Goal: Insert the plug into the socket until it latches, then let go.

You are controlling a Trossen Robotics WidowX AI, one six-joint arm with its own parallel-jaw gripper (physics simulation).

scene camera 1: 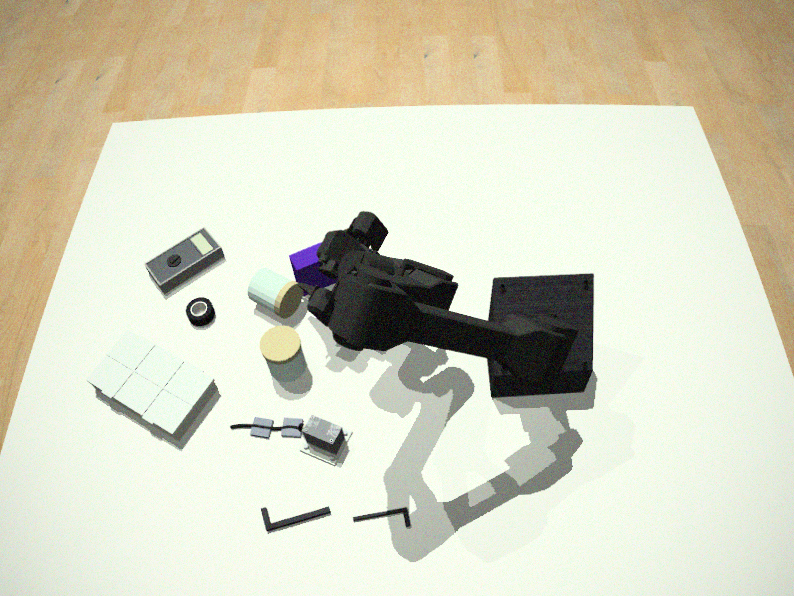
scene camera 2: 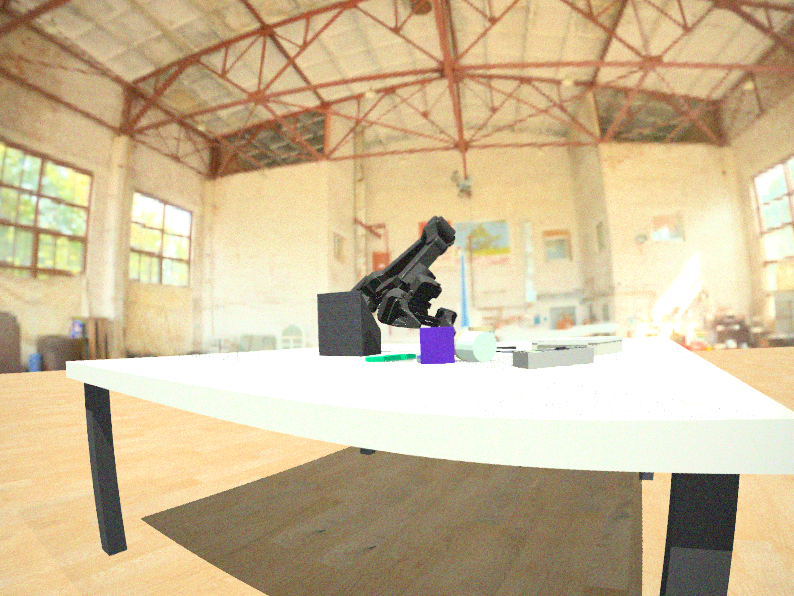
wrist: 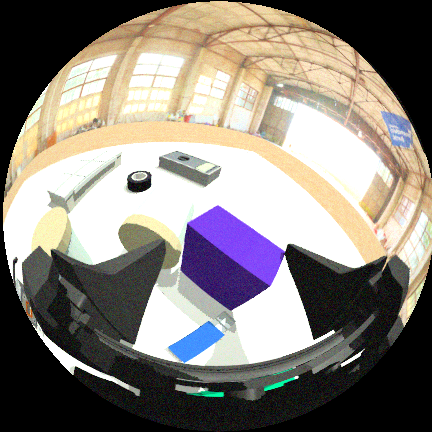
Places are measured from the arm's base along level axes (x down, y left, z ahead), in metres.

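Where they show: gripper, fingertip midpoint: (scene camera 1: 312, 261) (scene camera 2: 438, 330) (wrist: 227, 248); arm's base, origin of the base link: (scene camera 1: 536, 336) (scene camera 2: 354, 315).
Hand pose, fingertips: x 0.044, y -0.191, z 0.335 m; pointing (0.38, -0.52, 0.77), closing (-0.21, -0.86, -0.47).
Each offset is from my fingertips to the top centre of the thing. "spot": to the spot under its first point.
A grey box-shaped connector @(dx +0.021, dy +0.288, dz -0.017 m) (scene camera 1: 322, 434) on a pale base stands in scene camera 1, low of centre. A black cable @(spot: dx +0.061, dy +0.262, dz +0.110 m) (scene camera 1: 241, 425) with two grey-blue blocks runs left from it. I cannot tell which part is the socket and which the plug, or whether they are joined. My gripper (scene camera 1: 327, 272) (wrist: 227, 248) is open and empty, well away from the connector. Its spread fingers are on either side of a purple box @(dx -0.007, dy -0.009, dz +0.001 m) (scene camera 1: 306, 268) (scene camera 2: 437, 345) (wrist: 235, 240), which lies ahead of them. The arm hides part of the box in scene camera 1.
A blue piece @(dx +0.054, dy +0.032, dz -0.052 m) (wrist: 196, 342) with a clear end lies beside the purple box. A tipped jar @(dx +0.003, dy +0.033, dz +0.067 m) (scene camera 1: 271, 289) and an upright jar @(dx -0.004, dy +0.157, dz +0.044 m) (scene camera 1: 280, 344) are near the gripper. A meter @(dx +0.036, dy -0.063, dz +0.245 m) (scene camera 1: 184, 259), tape roll @(dx +0.047, dy +0.050, dz +0.200 m) (scene camera 1: 200, 311), white tiled block @(dx +0.031, dy +0.191, dz +0.263 m) (scene camera 1: 150, 379) and two hex keys @(dx +0.058, dy +0.399, dz +0.021 m) (scene camera 1: 299, 519) @(dx +0.060, dy +0.418, dz -0.101 m) (scene camera 1: 379, 515) are farther off.
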